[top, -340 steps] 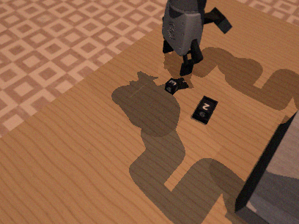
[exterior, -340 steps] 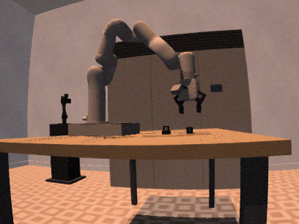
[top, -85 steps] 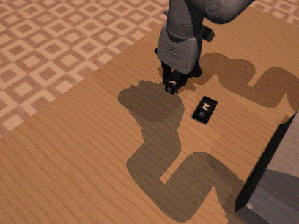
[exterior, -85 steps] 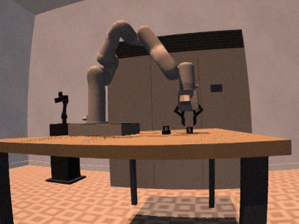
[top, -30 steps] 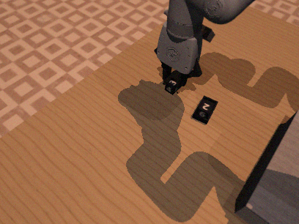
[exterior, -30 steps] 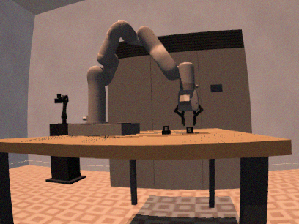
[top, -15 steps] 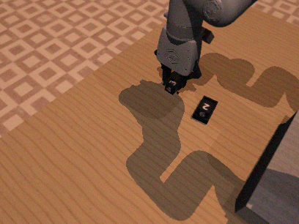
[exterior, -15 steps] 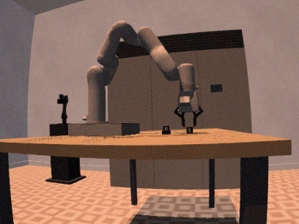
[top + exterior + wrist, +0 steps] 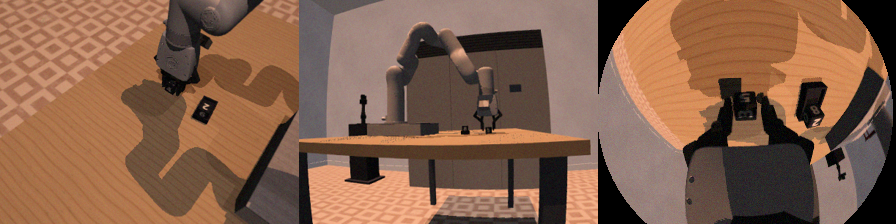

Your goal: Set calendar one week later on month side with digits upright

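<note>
My hand is 2 cm above the black cube. Also, from my hand: black digit cube (12 cm behind, 2 cm to the left, 1 cm below).
</note>
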